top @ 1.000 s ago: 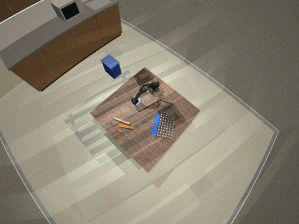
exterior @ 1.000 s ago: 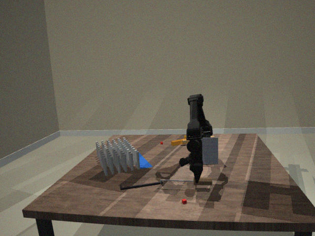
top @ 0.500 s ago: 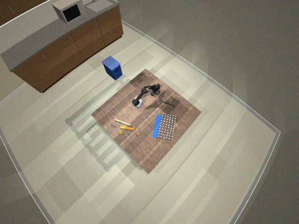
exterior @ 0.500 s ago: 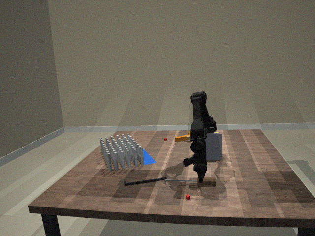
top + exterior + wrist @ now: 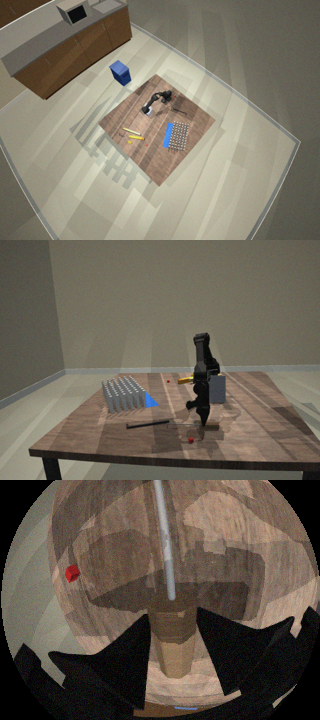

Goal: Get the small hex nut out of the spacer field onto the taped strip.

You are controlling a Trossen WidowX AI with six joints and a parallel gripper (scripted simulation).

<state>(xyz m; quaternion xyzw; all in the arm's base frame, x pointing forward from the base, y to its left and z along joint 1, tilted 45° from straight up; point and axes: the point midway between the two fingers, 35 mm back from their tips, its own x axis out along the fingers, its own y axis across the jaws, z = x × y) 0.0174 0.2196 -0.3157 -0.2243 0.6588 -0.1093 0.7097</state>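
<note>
Now: the pick tool 8 cm ahead of my gripper tip and 1 cm to the left of it. Also, from my gripper tip: blue taped strip 46 cm ahead, 37 cm to the right, 1 cm below.
</note>
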